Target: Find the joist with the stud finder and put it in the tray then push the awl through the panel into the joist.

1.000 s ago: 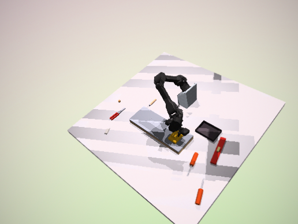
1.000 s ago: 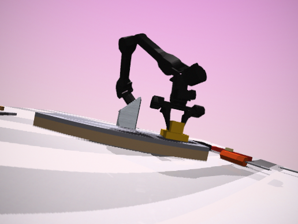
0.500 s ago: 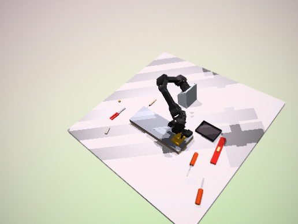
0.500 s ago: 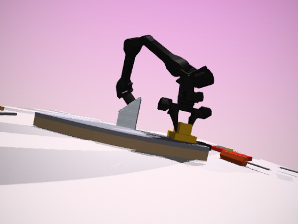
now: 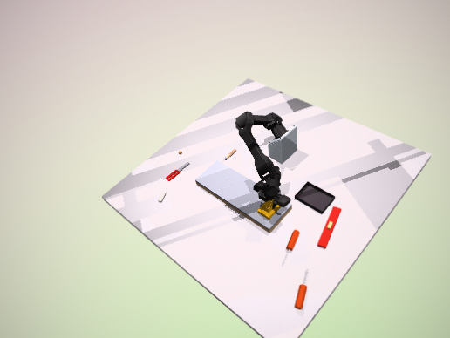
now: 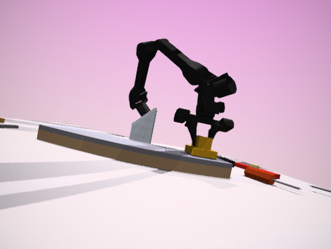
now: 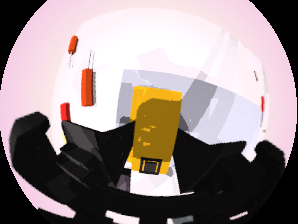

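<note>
Now: gripper tip 220 mm past the dark tray, 100 mm to the right of it and 50 mm above it. Also, from my gripper tip: red level 140 mm behind, 260 mm to the left, 50 mm below; then stud finder 20 mm behind, 20 mm above; then awl 100 mm behind, 460 mm to the right, 60 mm below.
</note>
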